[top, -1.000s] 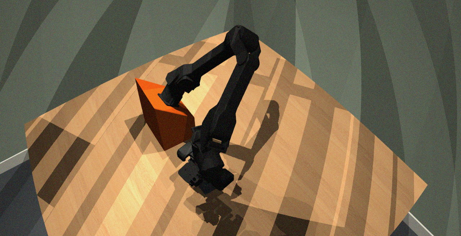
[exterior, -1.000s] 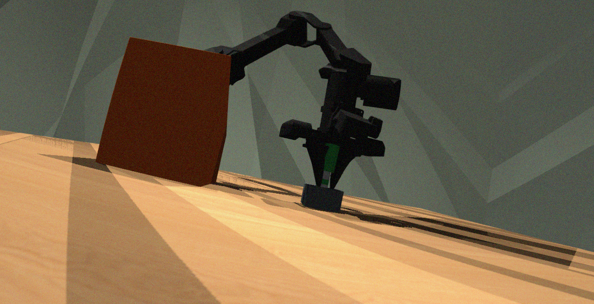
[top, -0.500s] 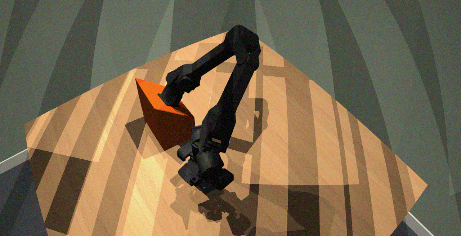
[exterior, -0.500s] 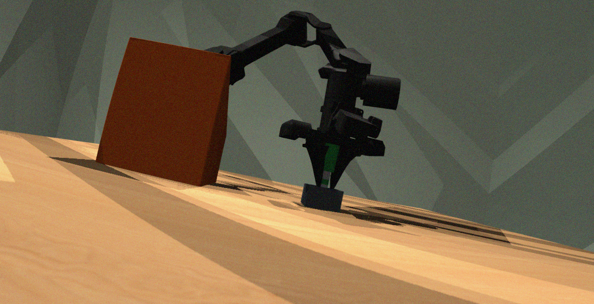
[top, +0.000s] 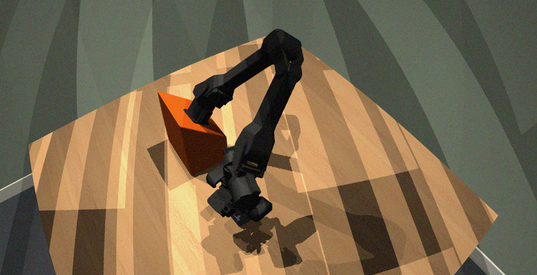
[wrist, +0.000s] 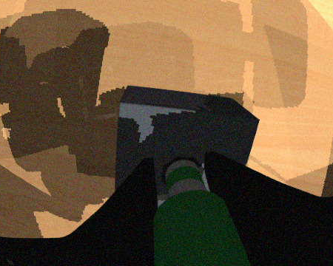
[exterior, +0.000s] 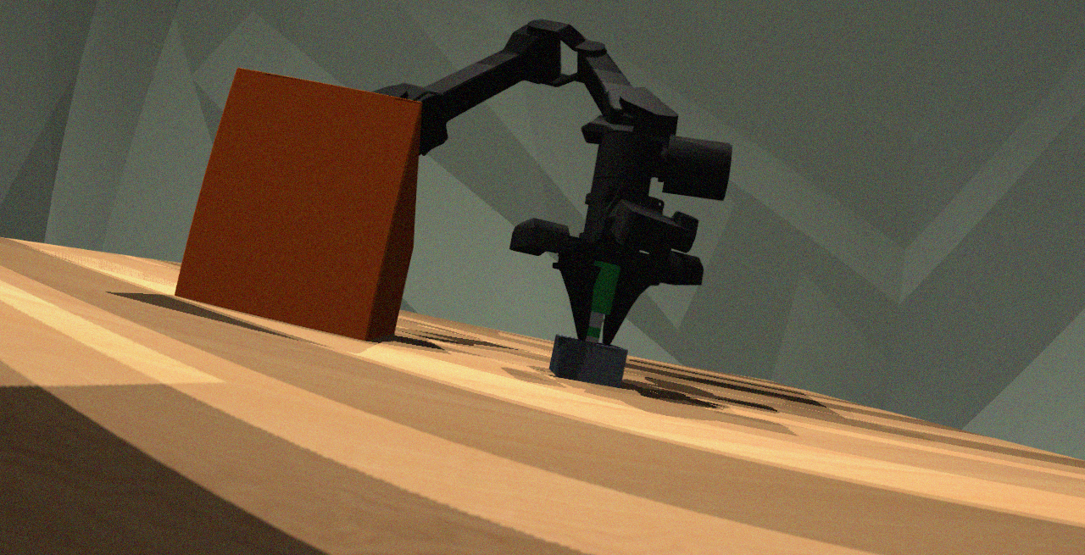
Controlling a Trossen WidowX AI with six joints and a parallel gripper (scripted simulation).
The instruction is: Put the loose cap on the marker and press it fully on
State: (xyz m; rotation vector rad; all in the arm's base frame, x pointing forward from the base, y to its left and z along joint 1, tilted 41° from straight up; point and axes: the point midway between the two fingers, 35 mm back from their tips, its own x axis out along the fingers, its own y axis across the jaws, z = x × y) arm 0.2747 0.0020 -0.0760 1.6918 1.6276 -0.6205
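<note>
My gripper tip is now 50 mm below the green cap and 10 mm to the right of it.
</note>
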